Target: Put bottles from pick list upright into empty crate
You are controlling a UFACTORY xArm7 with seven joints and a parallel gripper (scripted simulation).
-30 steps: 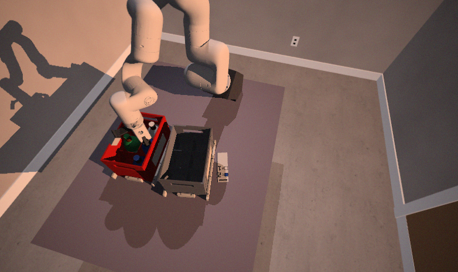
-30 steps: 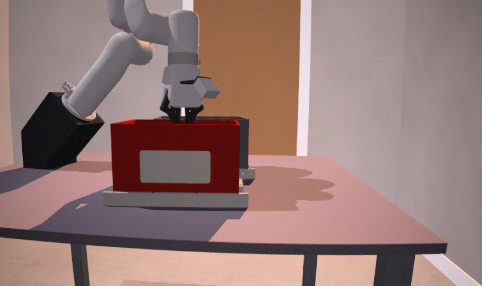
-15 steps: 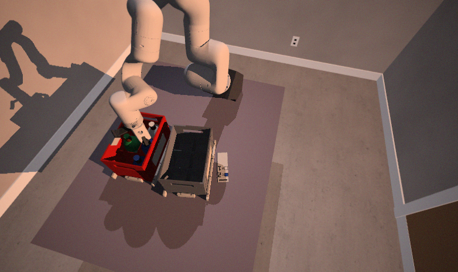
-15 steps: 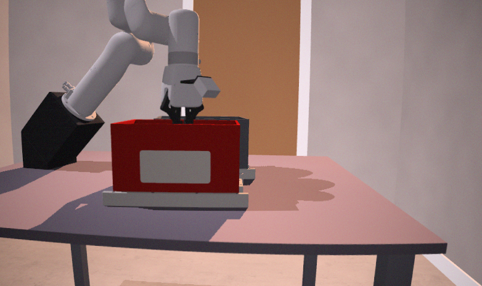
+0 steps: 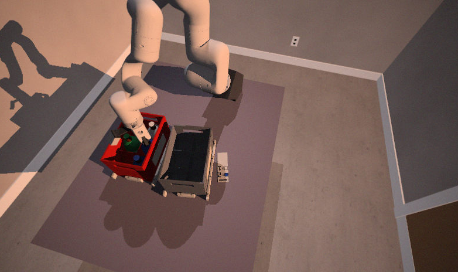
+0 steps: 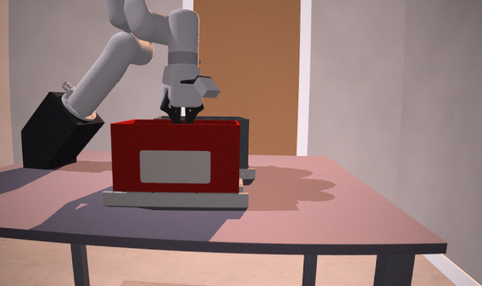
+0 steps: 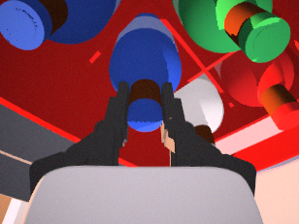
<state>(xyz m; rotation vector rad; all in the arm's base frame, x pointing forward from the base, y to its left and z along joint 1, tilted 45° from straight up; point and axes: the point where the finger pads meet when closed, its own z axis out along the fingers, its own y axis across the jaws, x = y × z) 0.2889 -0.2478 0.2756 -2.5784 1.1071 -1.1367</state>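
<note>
Right now my hand is 10 mm past the red crate, 40 mm to the left of it and 70 mm above it. Also, from my hand: red bottle: 100 mm behind, 80 mm to the right, 70 mm below; white bottle: 90 mm behind, 10 mm to the left, 70 mm below; green bottle: 10 mm behind, 90 mm to the right, 70 mm below.
</note>
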